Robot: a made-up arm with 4 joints. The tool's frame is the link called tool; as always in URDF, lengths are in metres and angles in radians. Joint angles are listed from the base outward. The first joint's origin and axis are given. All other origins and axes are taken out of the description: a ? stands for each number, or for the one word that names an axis. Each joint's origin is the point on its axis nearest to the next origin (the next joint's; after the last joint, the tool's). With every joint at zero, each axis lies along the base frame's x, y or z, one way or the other. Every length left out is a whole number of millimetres.
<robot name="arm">
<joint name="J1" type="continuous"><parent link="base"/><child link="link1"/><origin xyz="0.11 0 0.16"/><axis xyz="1 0 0"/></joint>
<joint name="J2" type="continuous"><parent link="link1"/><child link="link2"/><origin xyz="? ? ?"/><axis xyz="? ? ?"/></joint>
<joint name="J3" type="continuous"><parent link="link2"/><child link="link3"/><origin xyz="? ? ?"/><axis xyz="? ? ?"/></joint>
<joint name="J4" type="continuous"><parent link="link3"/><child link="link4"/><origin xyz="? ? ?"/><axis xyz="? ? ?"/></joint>
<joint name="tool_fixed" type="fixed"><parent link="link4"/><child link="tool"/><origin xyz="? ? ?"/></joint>
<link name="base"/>
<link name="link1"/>
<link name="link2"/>
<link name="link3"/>
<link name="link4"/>
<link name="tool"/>
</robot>
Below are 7 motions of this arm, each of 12 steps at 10 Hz.
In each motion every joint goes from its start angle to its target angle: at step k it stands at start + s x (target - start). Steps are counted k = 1, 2, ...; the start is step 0. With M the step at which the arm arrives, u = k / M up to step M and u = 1 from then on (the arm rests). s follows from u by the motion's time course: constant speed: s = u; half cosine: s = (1 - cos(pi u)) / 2; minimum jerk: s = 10 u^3 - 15 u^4 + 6 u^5.
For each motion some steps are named. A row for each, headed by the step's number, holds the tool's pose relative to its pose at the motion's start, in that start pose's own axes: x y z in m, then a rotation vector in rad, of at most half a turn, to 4 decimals.
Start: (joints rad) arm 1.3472 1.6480 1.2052 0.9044
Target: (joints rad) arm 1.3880 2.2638 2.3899 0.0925
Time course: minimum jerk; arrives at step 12
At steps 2, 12:
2: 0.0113 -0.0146 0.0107 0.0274 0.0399 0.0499
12: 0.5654 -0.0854 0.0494 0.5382 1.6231 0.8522

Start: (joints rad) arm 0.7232 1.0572 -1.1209 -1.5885
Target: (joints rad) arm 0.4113 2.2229 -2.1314 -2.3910
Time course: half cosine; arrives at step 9
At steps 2, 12:
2: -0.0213 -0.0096 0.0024 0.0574 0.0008 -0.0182
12: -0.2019 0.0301 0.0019 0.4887 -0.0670 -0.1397

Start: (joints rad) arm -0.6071 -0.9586 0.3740 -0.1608
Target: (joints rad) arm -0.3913 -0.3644 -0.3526 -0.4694
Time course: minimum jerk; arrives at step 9
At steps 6, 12:
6: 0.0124 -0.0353 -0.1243 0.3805 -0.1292 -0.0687
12: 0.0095 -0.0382 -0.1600 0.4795 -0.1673 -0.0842

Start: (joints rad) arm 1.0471 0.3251 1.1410 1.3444
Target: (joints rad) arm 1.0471 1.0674 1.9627 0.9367
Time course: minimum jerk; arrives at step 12
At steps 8, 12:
8: 0.3823 -0.1559 0.0279 0.2799 0.4687 1.1486
12: 0.5013 -0.1175 0.0164 0.3206 0.6561 1.4296

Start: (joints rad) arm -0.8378 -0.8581 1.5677 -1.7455
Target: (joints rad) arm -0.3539 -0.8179 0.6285 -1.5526
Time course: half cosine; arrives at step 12
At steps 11, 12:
11: 0.0991 -0.2563 0.1334 0.2964 0.1975 0.8481
12: 0.1024 -0.2603 0.1332 0.3034 0.1959 0.8626

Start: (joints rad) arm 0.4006 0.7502 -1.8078 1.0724
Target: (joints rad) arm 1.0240 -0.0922 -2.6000 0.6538
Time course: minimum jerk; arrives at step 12
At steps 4, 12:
4: 0.0203 0.1052 -0.0132 0.1309 -0.0708 -0.3576
12: 0.3712 0.3235 -0.0943 0.1031 -0.5188 -1.6265

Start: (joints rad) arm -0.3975 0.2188 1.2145 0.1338
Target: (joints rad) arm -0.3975 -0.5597 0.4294 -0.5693
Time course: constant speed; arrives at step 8
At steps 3, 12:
3: -0.0674 0.0133 -0.1780 0.2560 -0.5880 -0.0012
12: 0.0462 0.0319 -0.4273 0.5516 -1.5528 0.3436

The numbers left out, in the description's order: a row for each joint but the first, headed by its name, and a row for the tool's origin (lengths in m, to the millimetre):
J2: xyz 0 -0.02 0.03, axis 0 1 0
J3: xyz 0.19 0 0.03, axis 0 1 0
J4: xyz -0.29 0 0.07, axis -1 0 0
tool: xyz 0 -0.01 0.04

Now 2 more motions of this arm.
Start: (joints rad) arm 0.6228 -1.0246 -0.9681 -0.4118
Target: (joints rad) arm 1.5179 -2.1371 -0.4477 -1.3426
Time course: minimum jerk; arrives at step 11
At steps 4, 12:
4: 0.0137 0.0084 -0.0090 0.1278 -0.2329 -0.0976
12: 0.0313 0.0347 -0.0115 0.2745 -0.8671 -0.0127

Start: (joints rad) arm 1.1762 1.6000 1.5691 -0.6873
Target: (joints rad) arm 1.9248 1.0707 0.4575 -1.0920
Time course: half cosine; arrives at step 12
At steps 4, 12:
4: -0.0373 -0.0609 -0.1108 -0.0857 -0.2799 0.2995
12: 0.1367 -0.3010 -0.1978 -0.2786 -0.5095 1.5597

